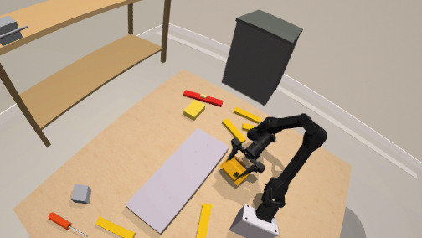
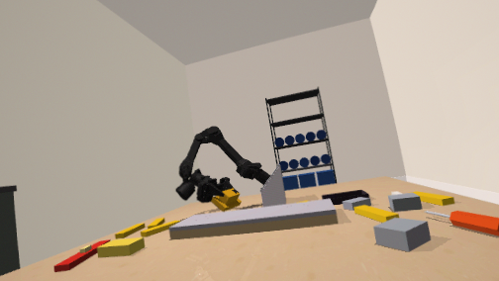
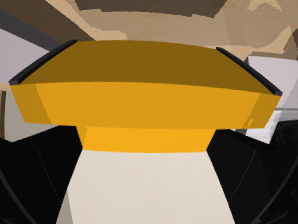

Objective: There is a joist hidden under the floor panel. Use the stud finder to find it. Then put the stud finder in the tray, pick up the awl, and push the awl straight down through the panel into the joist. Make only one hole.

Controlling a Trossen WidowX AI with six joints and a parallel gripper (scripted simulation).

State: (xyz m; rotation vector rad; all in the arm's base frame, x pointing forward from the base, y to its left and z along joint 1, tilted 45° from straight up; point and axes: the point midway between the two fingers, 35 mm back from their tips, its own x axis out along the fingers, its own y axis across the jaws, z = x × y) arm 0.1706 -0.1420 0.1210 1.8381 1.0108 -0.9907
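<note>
The awl is 10 cm to the right of my gripper tip, 9 cm below it and 5 cm behind it. Round my gripper tip: yellow pad 31 cm ahead, 30 cm to the right, 8 cm below; dark tray 45 cm to the left, 8 cm below, 1 cm ahead; yellow stud finder 1 cm to the left, 1 cm below, 1 cm behind.
</note>
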